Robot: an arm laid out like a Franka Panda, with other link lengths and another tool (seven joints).
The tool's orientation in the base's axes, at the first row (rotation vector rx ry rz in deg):
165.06 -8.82 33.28
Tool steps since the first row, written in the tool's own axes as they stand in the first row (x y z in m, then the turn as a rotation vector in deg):
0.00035 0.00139 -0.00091 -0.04 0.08 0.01
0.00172 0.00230 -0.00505 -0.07 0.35 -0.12
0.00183 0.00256 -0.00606 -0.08 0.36 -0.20
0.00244 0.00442 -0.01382 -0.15 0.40 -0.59
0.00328 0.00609 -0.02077 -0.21 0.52 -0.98
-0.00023 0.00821 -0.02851 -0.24 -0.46 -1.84
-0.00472 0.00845 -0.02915 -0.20 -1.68 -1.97
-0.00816 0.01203 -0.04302 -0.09 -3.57 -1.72
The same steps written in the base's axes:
-0.00021 -0.00118 0.00120 -0.04 -0.08 -0.01
-0.00063 -0.00127 0.00563 -0.16 -0.31 0.14
-0.00094 -0.00131 0.00663 -0.20 -0.30 0.21
-0.00353 -0.00151 0.01420 -0.41 -0.25 0.54
-0.00558 -0.00170 0.02110 -0.63 -0.28 0.89
-0.01198 -0.00190 0.02708 -0.84 0.86 1.49
-0.01637 -0.00171 0.02593 -0.68 2.07 1.41
-0.02519 -0.00202 0.03773 -0.22 3.85 0.90

